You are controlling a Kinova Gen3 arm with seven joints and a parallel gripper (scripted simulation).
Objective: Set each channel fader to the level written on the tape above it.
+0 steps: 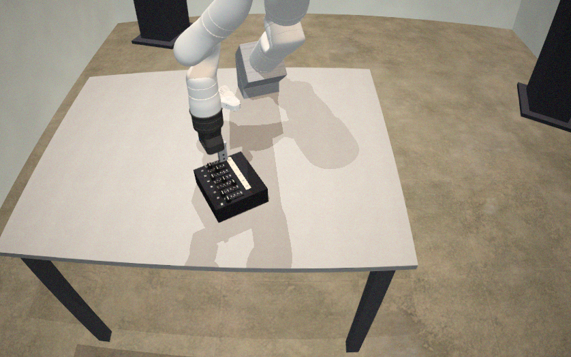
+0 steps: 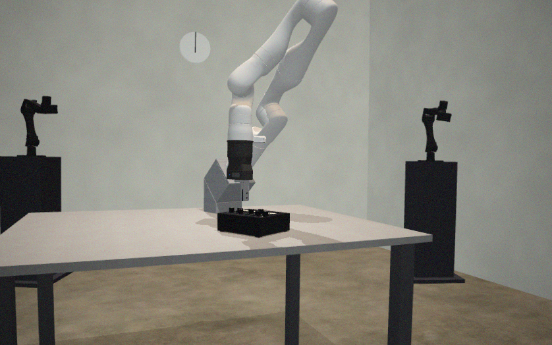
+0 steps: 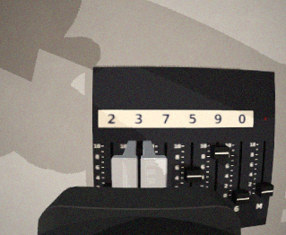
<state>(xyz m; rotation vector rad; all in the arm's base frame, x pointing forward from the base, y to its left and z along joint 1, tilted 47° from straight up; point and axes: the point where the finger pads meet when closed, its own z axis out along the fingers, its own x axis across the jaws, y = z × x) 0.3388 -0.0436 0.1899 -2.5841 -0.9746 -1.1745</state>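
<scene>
Now: hand 40 mm above the channel 2 cap, 20 mm short of it and 10 mm to the left of it. From my hand the other things lie so: master cap: 100 mm ahead, 60 mm to the left, 40 mm below; then channel 6 cap: 90 mm ahead, 40 mm to the left, 40 mm below; then channel 1 cap: 40 mm to the right, 40 mm below, 10 mm ahead.
</scene>
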